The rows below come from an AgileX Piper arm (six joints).
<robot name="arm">
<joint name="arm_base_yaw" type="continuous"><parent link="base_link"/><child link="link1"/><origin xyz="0 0 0.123"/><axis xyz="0 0 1"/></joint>
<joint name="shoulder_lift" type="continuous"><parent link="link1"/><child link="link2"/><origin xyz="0 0 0" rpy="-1.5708 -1.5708 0"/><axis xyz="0 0 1"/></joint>
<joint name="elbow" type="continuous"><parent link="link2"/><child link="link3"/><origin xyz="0.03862 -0.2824 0" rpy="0 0 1.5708"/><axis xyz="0 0 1"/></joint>
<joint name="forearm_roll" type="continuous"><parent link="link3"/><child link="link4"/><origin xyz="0.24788 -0.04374 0" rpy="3.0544 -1.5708 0"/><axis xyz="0 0 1"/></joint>
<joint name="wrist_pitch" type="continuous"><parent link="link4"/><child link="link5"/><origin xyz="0 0 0" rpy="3.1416 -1.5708 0"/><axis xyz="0 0 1"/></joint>
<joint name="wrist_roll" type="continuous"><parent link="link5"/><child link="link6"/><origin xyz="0.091 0 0" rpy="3.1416 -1.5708 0"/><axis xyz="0 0 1"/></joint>
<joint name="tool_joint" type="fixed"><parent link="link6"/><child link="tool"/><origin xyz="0 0 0" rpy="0 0 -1.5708"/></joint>
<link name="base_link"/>
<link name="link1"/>
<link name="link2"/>
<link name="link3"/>
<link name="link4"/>
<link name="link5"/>
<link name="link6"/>
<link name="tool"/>
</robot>
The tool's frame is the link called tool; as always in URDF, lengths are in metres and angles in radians. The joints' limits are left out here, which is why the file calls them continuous.
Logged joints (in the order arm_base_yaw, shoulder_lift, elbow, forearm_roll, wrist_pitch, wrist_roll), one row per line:
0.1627 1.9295 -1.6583 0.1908 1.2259 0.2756
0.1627 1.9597 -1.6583 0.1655 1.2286 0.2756
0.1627 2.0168 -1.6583 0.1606 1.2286 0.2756
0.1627 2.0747 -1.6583 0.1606 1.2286 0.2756
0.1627 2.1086 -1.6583 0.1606 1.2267 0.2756
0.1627 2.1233 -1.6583 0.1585 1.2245 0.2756
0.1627 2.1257 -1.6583 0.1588 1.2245 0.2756
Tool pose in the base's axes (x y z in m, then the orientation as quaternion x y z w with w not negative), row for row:
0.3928 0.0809 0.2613 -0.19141 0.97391 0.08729 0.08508
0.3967 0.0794 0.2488 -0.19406 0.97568 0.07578 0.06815
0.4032 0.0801 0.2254 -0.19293 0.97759 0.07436 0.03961
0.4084 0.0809 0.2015 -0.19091 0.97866 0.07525 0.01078
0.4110 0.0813 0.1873 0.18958 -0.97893 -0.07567 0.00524
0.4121 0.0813 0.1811 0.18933 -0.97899 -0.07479 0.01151
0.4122 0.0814 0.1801 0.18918 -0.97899 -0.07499 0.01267
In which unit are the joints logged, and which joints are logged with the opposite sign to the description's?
The joints are logged in radians. Opposite sign: wrist_roll.
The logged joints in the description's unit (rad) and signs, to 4 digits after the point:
0.1627 1.9295 -1.6583 0.1908 1.2259 -0.2756
0.1627 1.9597 -1.6583 0.1655 1.2286 -0.2756
0.1627 2.0168 -1.6583 0.1606 1.2286 -0.2756
0.1627 2.0747 -1.6583 0.1606 1.2286 -0.2756
0.1627 2.1086 -1.6583 0.1606 1.2267 -0.2756
0.1627 2.1233 -1.6583 0.1585 1.2245 -0.2756
0.1627 2.1257 -1.6583 0.1588 1.2245 -0.2756

